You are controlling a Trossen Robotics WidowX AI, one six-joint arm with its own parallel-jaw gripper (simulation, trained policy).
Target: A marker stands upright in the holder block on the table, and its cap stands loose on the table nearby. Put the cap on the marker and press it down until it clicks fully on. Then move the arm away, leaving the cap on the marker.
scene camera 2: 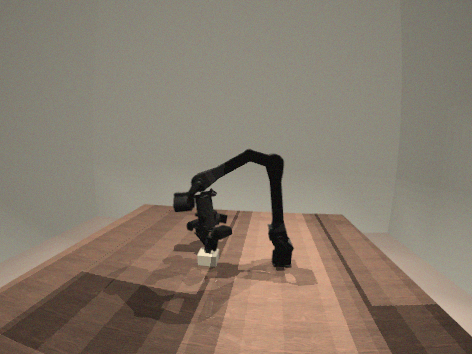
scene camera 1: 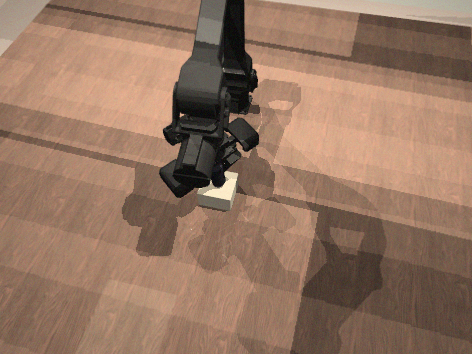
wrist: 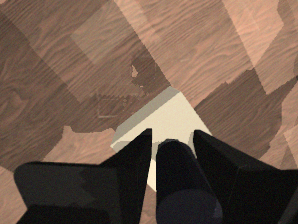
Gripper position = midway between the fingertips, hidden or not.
Observation:
In view: my gripper (scene camera 1: 213, 177) and a cream holder block (wrist: 168, 93).
My gripper shows as well in scene camera 2 (scene camera 2: 211, 250) and in the wrist view (wrist: 172, 134).

